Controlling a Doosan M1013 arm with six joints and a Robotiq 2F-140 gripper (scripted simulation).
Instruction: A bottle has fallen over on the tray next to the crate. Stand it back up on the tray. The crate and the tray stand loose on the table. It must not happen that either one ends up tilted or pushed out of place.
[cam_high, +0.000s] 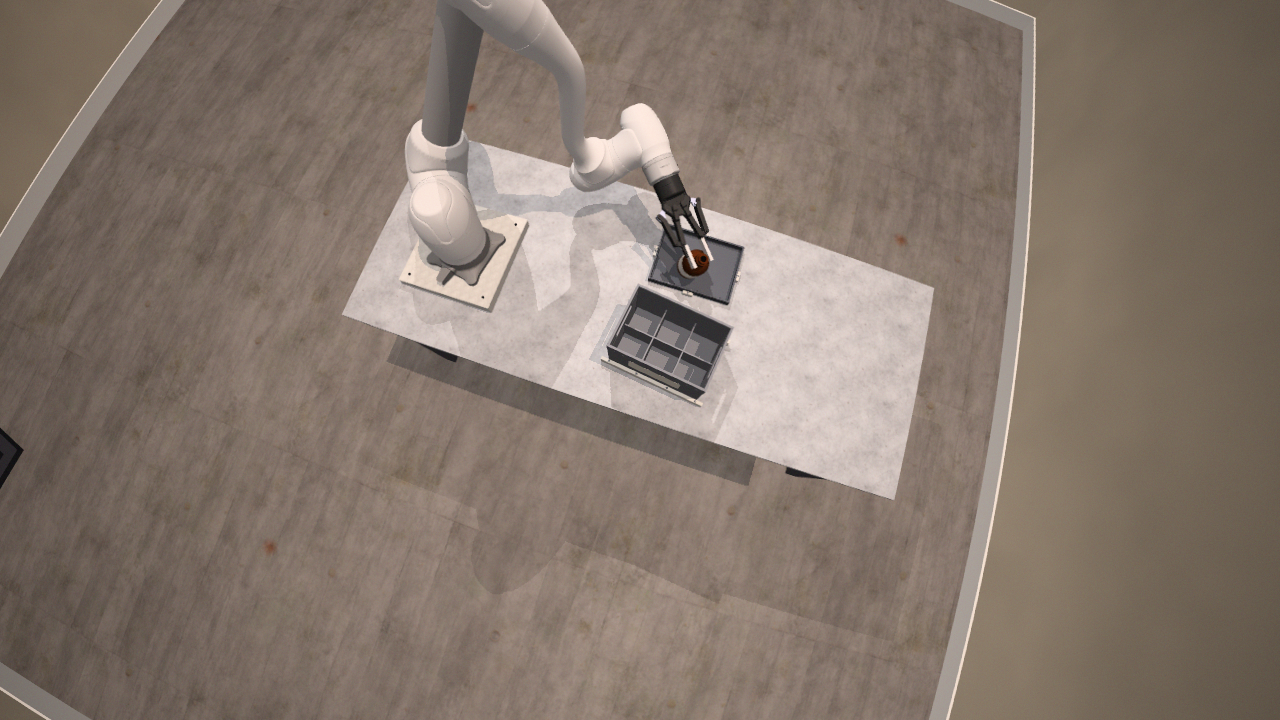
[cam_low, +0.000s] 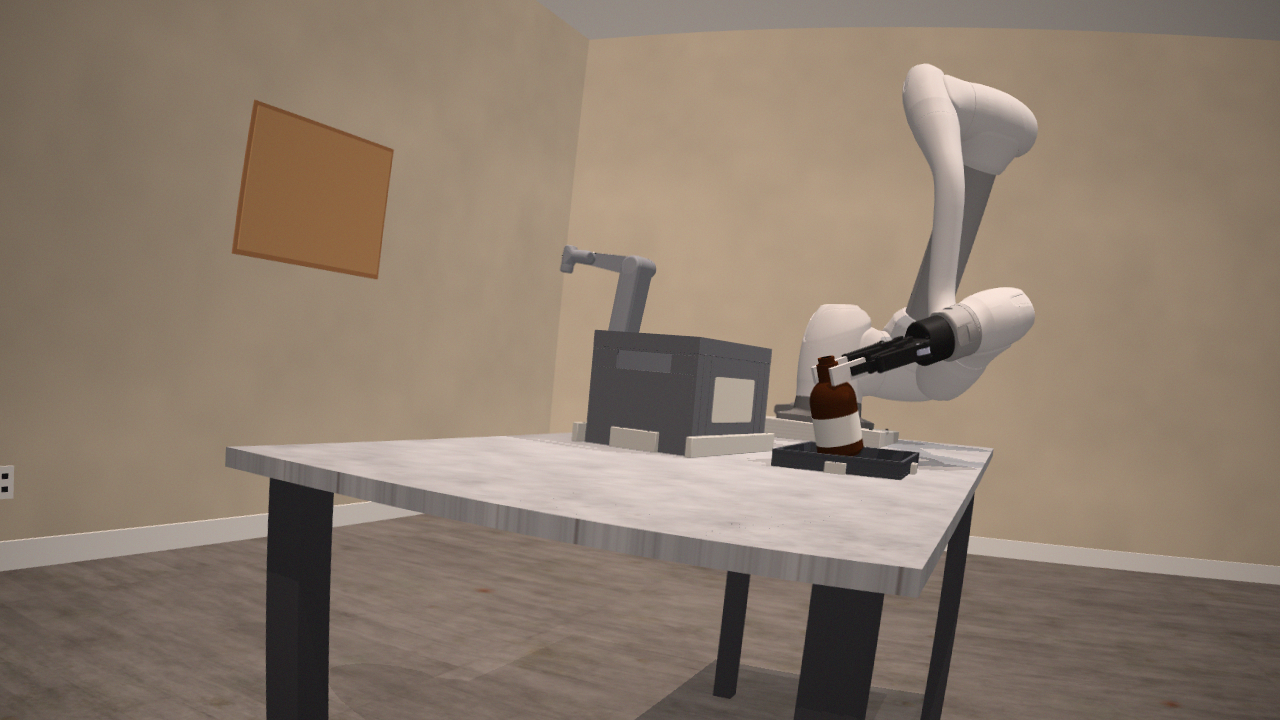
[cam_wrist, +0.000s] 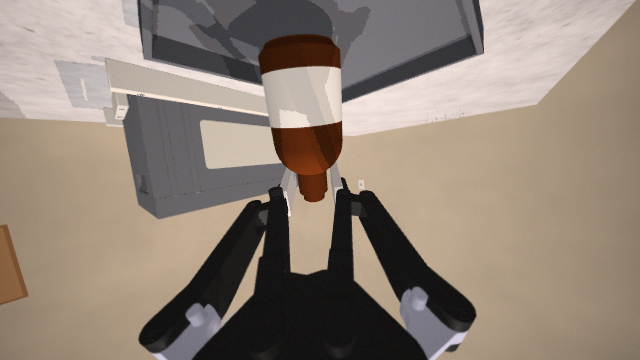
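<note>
Right now my hand is 5 cm above the brown bottle. The rest, counted from my hand: grey crate (4 cm ahead, 25 cm to the right, 6 cm below); dark tray (3 cm to the left, 13 cm below).
</note>
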